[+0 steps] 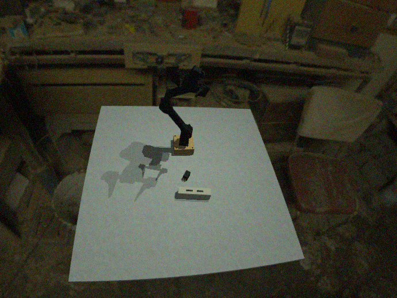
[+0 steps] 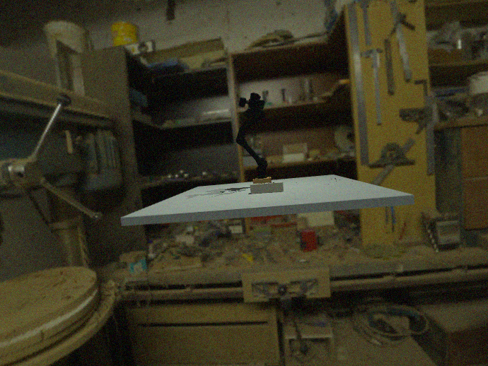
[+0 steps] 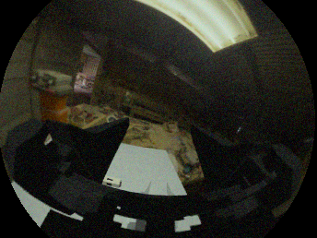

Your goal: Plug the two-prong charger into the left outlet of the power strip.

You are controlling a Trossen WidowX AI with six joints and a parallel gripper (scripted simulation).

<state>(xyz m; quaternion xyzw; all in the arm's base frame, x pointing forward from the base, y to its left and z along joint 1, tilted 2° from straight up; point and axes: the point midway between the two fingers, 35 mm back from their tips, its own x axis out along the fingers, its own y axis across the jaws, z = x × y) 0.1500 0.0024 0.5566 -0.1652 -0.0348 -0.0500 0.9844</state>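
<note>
Right now the two-prong charger is 60 cm below my gripper tip, 8 cm ahead of it and 6 cm to the left of it.
</note>
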